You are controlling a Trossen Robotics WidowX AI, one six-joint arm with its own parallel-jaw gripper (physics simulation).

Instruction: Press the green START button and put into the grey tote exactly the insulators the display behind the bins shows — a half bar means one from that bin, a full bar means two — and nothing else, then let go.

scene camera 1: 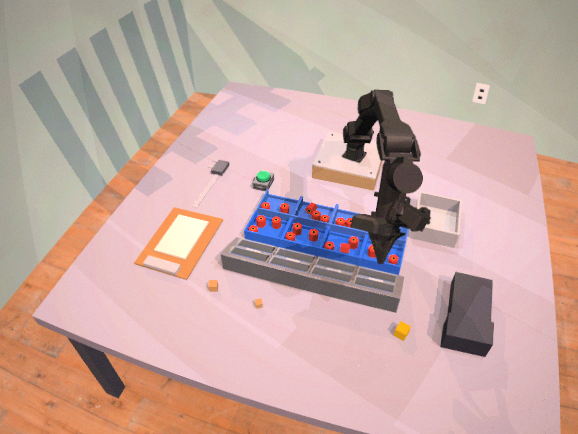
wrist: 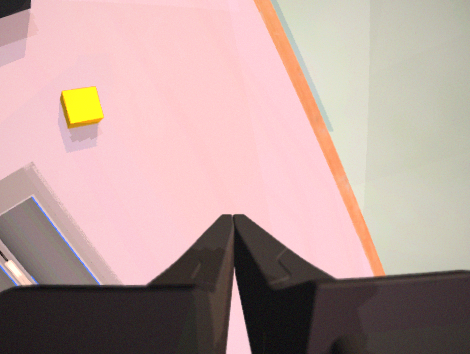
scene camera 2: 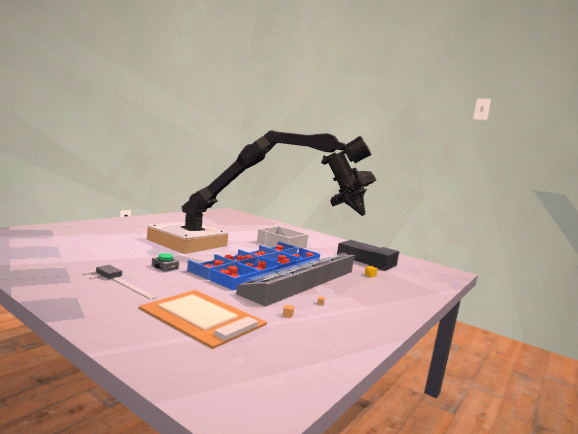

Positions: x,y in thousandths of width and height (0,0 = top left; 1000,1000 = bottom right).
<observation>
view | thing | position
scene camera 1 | my gripper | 658,607
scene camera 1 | grey display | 606,674
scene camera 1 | dark box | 811,757
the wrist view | my gripper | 495,637
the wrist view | yellow cube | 173,304
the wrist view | grey display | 61,510
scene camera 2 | my gripper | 629,497
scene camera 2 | grey display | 458,676
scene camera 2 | grey tote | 468,545
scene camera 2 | dark box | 663,596
</observation>
